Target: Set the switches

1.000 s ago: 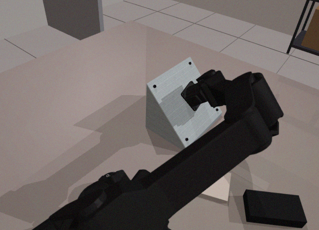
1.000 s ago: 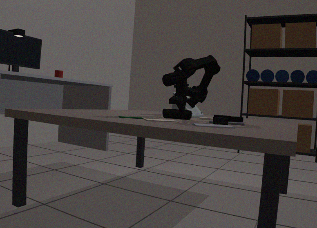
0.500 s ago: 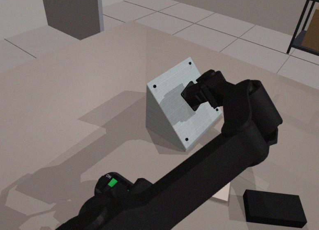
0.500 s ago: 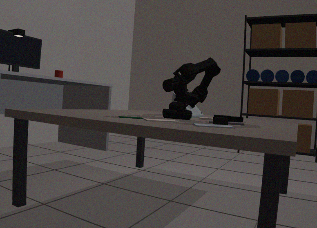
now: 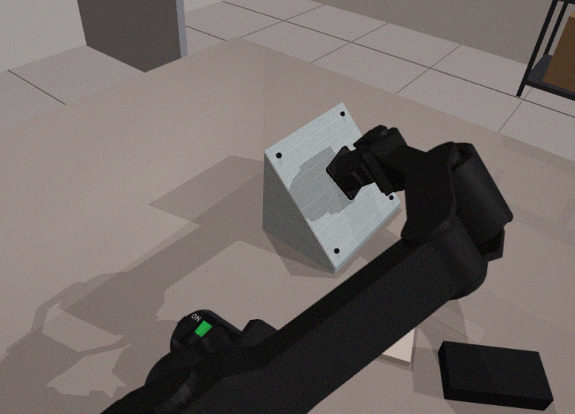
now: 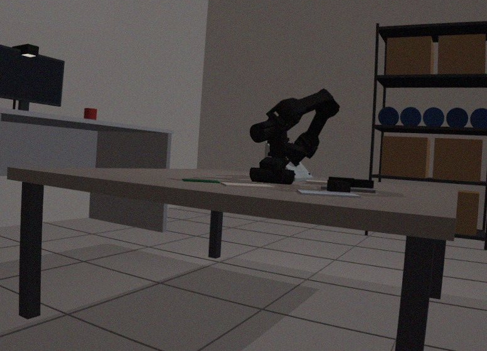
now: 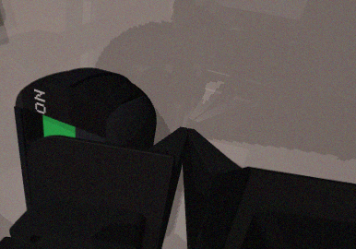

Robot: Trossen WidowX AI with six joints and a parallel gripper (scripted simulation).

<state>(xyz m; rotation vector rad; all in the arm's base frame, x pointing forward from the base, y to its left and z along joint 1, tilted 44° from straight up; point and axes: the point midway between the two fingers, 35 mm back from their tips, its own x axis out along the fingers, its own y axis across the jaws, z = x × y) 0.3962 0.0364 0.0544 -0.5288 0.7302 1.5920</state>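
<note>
Now: the beige square tile 200 mm behind my gripper tip and 80 mm to the left of it. The rest, counted from my gripper tip: black block (210 mm behind, 220 mm to the left, 10 mm above); then pale sheet (250 mm ahead, 200 mm to the left); then thin green strip (180 mm ahead, 200 mm to the right).
</note>
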